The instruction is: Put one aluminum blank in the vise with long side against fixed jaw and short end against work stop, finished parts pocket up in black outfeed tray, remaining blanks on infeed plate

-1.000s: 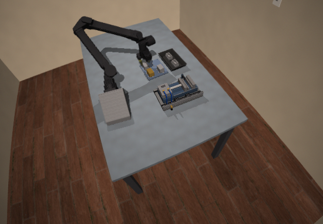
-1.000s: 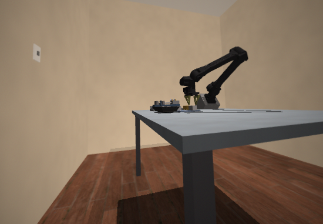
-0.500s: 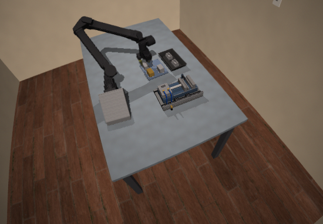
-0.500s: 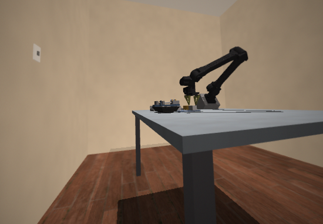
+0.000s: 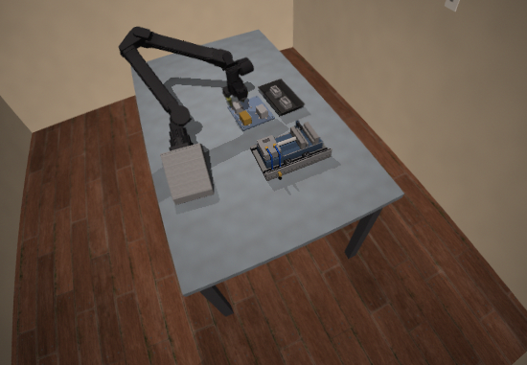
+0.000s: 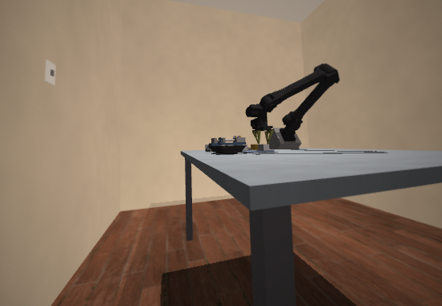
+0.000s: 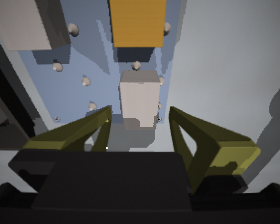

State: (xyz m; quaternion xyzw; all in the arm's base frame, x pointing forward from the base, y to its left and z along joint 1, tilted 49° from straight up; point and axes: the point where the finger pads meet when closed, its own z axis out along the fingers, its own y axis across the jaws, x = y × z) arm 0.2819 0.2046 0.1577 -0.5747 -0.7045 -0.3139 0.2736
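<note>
The yellow brass blank lies 90 mm to the right of my hand, 30 mm below it and 20 mm ahead of it. From my hand the other things lie so: blue vise base 330 mm to the right, 160 mm ahead, 20 mm below.
</note>
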